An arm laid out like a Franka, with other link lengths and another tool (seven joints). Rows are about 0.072 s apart.
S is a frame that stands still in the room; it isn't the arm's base.
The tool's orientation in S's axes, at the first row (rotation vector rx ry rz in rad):
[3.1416 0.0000 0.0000]
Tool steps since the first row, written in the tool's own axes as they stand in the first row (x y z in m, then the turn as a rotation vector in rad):
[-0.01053 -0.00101 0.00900 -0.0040 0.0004 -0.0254]
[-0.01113 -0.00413 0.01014 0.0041 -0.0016 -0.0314]
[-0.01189 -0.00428 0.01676 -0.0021 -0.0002 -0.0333]
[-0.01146 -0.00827 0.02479 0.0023 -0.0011 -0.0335]
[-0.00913 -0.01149 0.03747 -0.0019 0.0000 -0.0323]
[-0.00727 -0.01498 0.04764 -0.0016 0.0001 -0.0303]
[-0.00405 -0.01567 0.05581 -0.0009 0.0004 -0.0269]
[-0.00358 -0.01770 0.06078 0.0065 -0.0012 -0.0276]
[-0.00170 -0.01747 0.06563 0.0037 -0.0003 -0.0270]
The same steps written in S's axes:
[-0.01053 0.00101 -0.00900 -0.0040 -0.0004 0.0254]
[-0.01113 0.00413 -0.01014 0.0041 0.0016 0.0314]
[-0.01189 0.00428 -0.01676 -0.0021 0.0002 0.0333]
[-0.01146 0.00827 -0.02479 0.0023 0.0011 0.0335]
[-0.00913 0.01149 -0.03747 -0.0019 0.0000 0.0323]
[-0.00727 0.01498 -0.04764 -0.0016 -0.0001 0.0303]
[-0.00405 0.01567 -0.05581 -0.0009 -0.0004 0.0269]
[-0.00358 0.01770 -0.06078 0.0065 0.0012 0.0276]
[-0.00170 0.01747 -0.06563 0.0037 0.0003 0.0270]

